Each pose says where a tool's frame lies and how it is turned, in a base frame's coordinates. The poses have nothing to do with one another.
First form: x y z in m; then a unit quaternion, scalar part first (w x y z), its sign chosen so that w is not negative.
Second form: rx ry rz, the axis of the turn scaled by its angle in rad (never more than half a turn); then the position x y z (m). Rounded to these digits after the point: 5 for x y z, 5 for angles.
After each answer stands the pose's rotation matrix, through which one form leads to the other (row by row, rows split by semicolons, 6 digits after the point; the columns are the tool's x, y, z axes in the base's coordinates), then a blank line. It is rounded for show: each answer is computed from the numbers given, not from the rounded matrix.
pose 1, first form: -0.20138 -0.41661 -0.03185 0.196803 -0.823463 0.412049 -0.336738
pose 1, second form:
-2.30583 1.15380 -0.94292 -0.20138 -0.41661 -0.03185
0.433646 -0.546072 0.716768; -0.811157 -0.582968 0.046615; 0.392398 -0.601625 -0.695752

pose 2, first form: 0.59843 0.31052 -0.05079 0.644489 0.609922 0.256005 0.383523
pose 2, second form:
1.38868 0.58288 0.87321 0.59843 0.31052 -0.05079
0.574743 -0.182067 0.797824; 0.806639 -0.038190 -0.589809; 0.137854 0.982544 0.124913

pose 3, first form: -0.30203 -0.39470 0.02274 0.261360 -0.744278 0.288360 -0.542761
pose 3, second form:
-2.01462 0.78054 -1.46915 -0.30203 -0.39470 0.02274
0.244518 -0.145528 0.958662; -0.712952 -0.697079 0.076028; 0.657199 -0.702070 -0.274203

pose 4, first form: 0.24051 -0.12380 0.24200 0.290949 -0.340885 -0.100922 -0.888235
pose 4, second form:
-0.90897 -0.26911 -2.36849 0.24051 -0.12380 0.24200
-0.598292 0.585667 0.546845; -0.448056 -0.810327 0.377645; 0.664298 -0.019075 0.747224

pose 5, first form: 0.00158 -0.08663 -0.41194 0.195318 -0.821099 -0.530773 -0.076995
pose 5, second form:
-2.30105 -1.48744 -0.21577 0.00158 -0.08663 -0.41194
0.424704 0.901711 -0.080898; 0.841557 -0.360262 0.402484; 0.333780 -0.239017 -0.911845

